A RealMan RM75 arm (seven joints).
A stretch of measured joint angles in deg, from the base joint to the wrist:
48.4, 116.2, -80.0, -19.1, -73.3, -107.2, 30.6
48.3, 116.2, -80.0, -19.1, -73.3, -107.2, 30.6
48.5, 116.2, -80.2, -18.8, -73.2, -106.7, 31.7
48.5, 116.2, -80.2, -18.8, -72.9, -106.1, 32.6
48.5, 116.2, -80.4, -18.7, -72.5, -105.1, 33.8
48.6, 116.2, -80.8, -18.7, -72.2, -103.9, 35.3
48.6, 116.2, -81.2, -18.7, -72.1, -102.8, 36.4
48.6, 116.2, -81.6, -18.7, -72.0, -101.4, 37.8
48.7, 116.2, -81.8, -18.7, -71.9, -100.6, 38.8
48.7, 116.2, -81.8, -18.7, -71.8, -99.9, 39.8
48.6, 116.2, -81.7, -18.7, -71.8, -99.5, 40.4
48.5, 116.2, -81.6, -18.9, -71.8, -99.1, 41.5
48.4, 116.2, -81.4, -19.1, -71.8, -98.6, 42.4
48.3, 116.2, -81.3, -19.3, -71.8, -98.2, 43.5
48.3, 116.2, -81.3, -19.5, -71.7, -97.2, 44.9
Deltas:
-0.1, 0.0, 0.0, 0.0, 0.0, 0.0, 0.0
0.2, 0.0, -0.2, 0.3, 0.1, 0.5, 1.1
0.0, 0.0, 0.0, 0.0, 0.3, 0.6, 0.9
0.0, 0.0, -0.2, 0.1, 0.4, 1.0, 1.2
0.1, 0.0, -0.4, 0.0, 0.3, 1.2, 1.5
0.0, 0.0, -0.4, 0.0, 0.1, 1.1, 1.1
0.0, 0.0, -0.4, 0.0, 0.1, 1.4, 1.4
0.1, 0.0, -0.2, 0.0, 0.1, 0.8, 1.0
0.0, 0.0, 0.0, 0.0, 0.1, 0.7, 1.0
-0.1, 0.0, 0.1, 0.0, 0.0, 0.4, 0.6
-0.1, 0.0, 0.1, -0.2, 0.0, 0.4, 1.1
-0.1, 0.0, 0.2, -0.2, 0.0, 0.5, 0.9
-0.1, 0.0, 0.1, -0.2, 0.0, 0.4, 1.1
0.0, 0.0, 0.0, -0.2, 0.1, 1.0, 1.4

